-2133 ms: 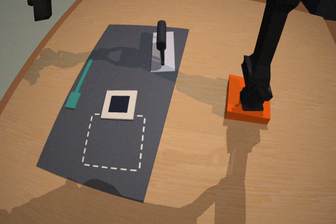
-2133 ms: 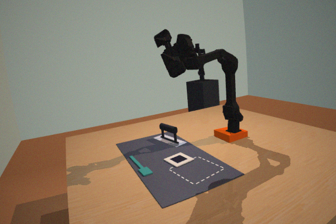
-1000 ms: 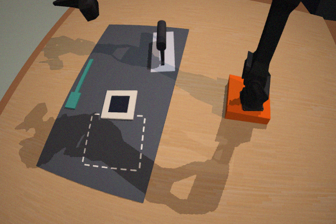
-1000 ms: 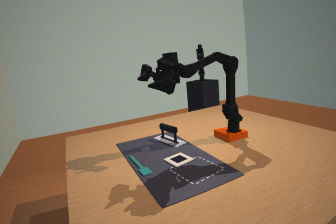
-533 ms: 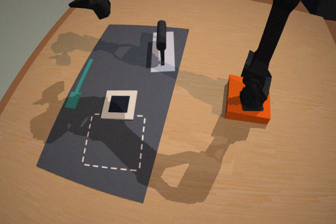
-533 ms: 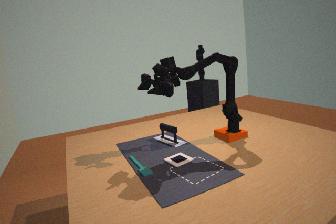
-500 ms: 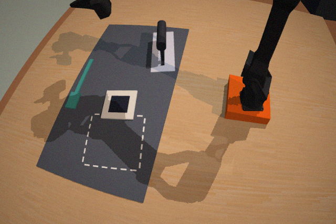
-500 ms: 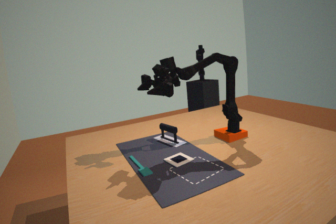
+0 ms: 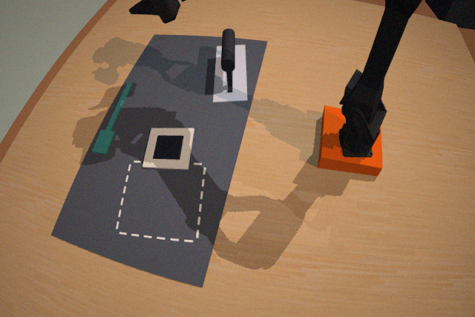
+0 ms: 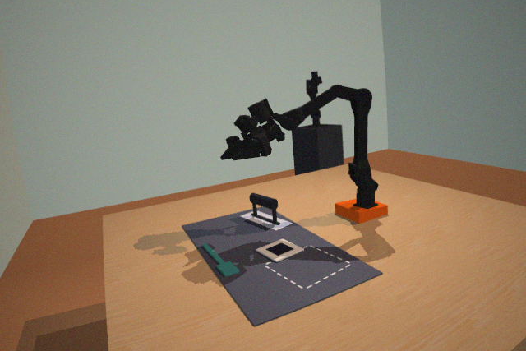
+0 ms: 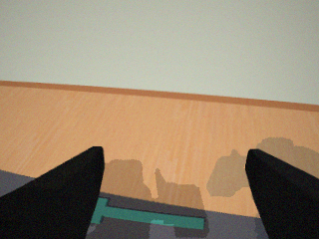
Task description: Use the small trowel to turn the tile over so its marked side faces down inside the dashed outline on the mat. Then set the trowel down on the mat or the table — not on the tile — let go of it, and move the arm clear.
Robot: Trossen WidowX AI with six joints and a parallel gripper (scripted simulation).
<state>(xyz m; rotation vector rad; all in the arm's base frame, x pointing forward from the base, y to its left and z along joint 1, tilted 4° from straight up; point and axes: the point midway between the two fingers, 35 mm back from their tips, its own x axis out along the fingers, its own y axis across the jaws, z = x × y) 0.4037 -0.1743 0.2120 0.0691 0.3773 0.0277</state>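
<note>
Right now the mat is 28 cm below my gripper tip, 10 cm to the left of it and 3 cm behind it. The rest, counted from my gripper tip: tile (26 cm below, 16 cm to the left, 4 cm behind); then teal trowel (26 cm below, 11 cm ahead, 9 cm to the left).
</note>
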